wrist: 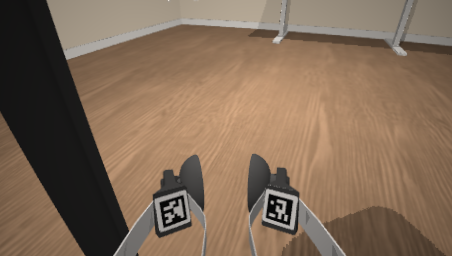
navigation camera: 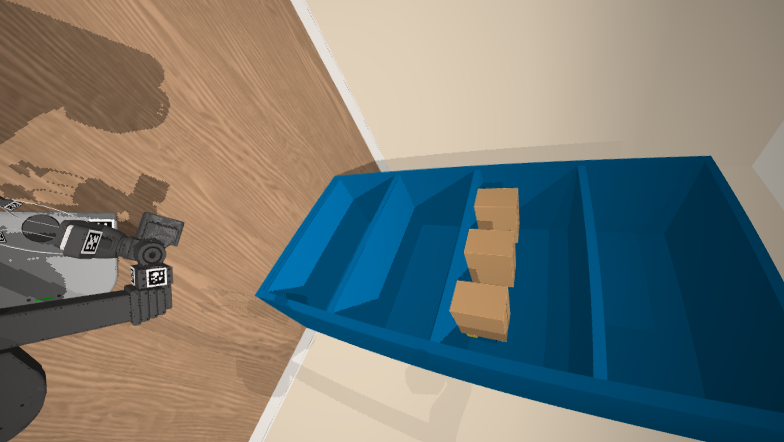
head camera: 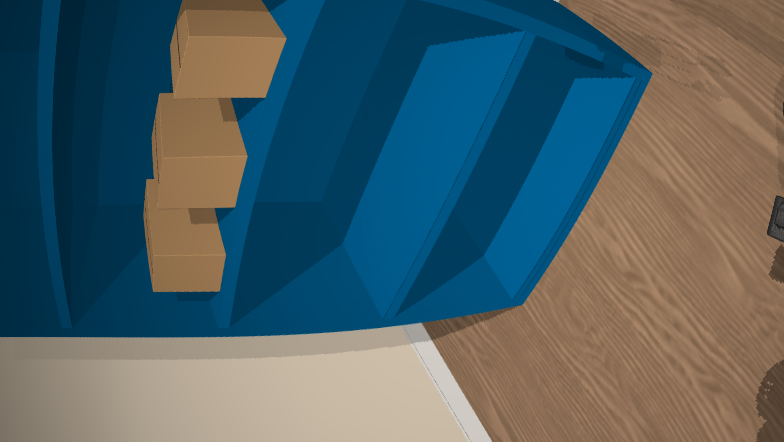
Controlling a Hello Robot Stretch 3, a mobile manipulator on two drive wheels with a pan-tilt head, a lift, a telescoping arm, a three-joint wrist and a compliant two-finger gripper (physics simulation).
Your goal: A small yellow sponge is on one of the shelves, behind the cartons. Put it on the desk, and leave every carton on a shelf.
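Where they show: gripper, between the fingertips: (wrist: 224,173); robot's base, origin of its link: (navigation camera: 42,227).
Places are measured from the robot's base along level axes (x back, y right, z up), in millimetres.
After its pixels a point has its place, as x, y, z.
Observation:
Three brown cartons stand in a row on one shelf of the blue shelf unit (head camera: 576,219) @[-49, 1099, 5] (navigation camera: 601,307) @[191, 896, 1443]: one carton (head camera: 225,65) @[219, 891, 1087] (navigation camera: 477,307) @[240, 875, 1083], a middle carton (head camera: 200,178) @[40, 1043, 1081] (navigation camera: 490,255) @[80, 1015, 1094] and a third carton (head camera: 186,269) @[-142, 1197, 1085] (navigation camera: 496,205) @[-116, 1172, 1088]. A sliver of the yellow sponge (navigation camera: 472,335) @[469, 1152, 1016] shows past the edge of the first carton in the navigation view; the rest is hidden. My gripper (wrist: 224,173) @[-49, -90, 484] is open and empty, above the wooden floor in the wrist view, and away from the shelf unit. The desk's top does not show; two white legs (wrist: 283,20) @[-1576, -2596, 199] (wrist: 403,27) stand far off in the wrist view.
My arm (navigation camera: 65,318) @[100, 27, 700] and wrist show at the left of the navigation view. A beige wall (head camera: 247,395) @[-642, 1721, 815] (navigation camera: 494,82) @[-835, 1491, 1036] stands beside the shelf unit. A black post (wrist: 55,115) fills the left of the wrist view. The floor (head camera: 658,247) @[-115, 758, 0] (navigation camera: 219,137) @[-402, 553, 1] (wrist: 225,100) @[-395, -1162, 0] is wooden.

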